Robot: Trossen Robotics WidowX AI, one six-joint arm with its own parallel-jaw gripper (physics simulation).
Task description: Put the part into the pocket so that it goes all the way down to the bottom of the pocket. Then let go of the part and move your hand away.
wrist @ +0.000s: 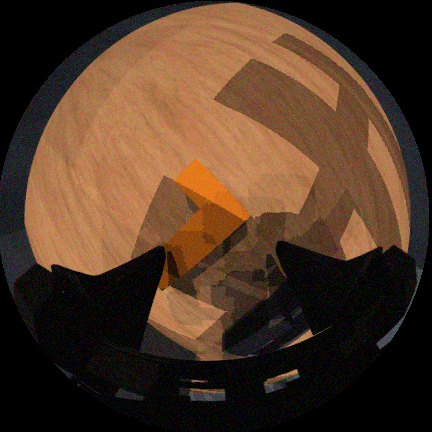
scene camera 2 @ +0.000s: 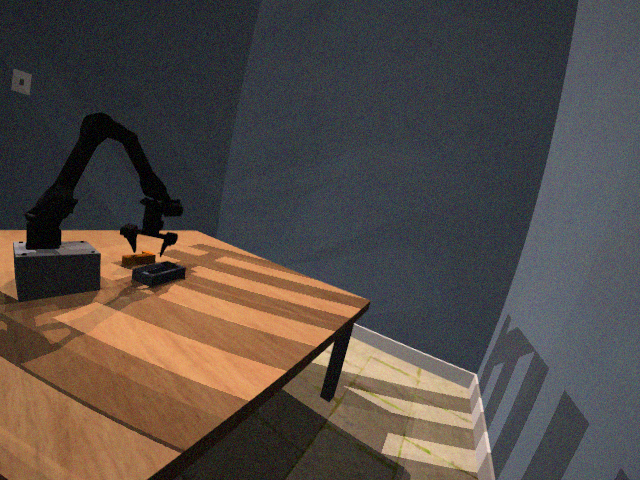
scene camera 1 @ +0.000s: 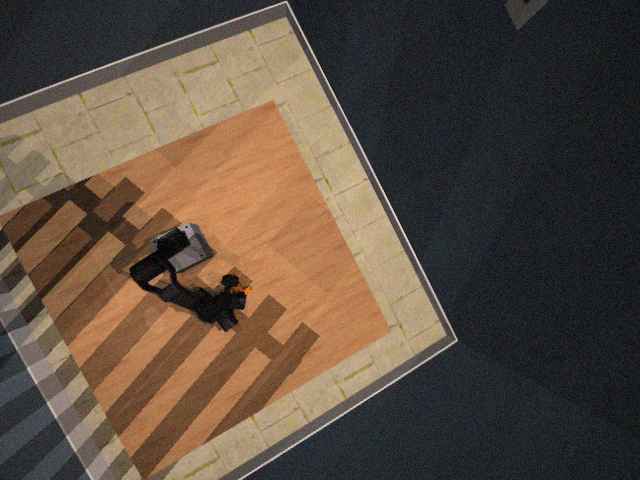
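Seen in the pictures: gripper, fingertip midpoint: (wrist: 221, 249) (scene camera 2: 147, 254) (scene camera 1: 235, 292); arm's base, origin of the base link: (scene camera 2: 42, 246) (scene camera 1: 179, 240).
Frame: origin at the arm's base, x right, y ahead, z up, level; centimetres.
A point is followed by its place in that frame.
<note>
The part, an orange L-shaped piece (scene camera 1: 241, 289) @(x -12.0, y 29.9, z -7.5 cm) (scene camera 2: 138, 259) @(x -9.0, y 26.9, z -8.6 cm) (wrist: 210, 220) @(x -11.4, y 30.6, z -7.5 cm), lies flat on the table. In the first scene view the wrist covers some of it. The pocket is in a dark rectangular block (scene camera 2: 158, 274) @(x 11.9, y 26.2, z -6.9 cm) (wrist: 265, 325) @(x 1.9, y 28.6, z -6.9 cm), which stands close beside the part in the second scene view; the arm hides it in the first scene view, and the right finger covers some of it in the wrist view. My gripper (scene camera 2: 148, 253) @(x -9.1, y 30.1, z -7.0 cm) (wrist: 221, 249) @(x -9.1, y 30.1, z -7.0 cm) is open and empty, pointing down low over the part. In the wrist view the left fingertip overlaps the part's lower end; contact cannot be told.
The black arm rises from a grey base box (scene camera 1: 199, 250) @(x -5.2, y 6.9, z -0.4 cm) (scene camera 2: 57, 273) @(x 10.0, y 2.3, z -4.3 cm) near the part and the block. Striped shadows cross the wooden table (scene camera 1: 268, 170) @(x -46.3, y -16.5, z -10.5 cm) (scene camera 2: 217, 330) @(x 43.3, y 27.9, z -10.4 cm). The table's edge and a dark leg (scene camera 2: 338, 361) show at the right in the second scene view.
</note>
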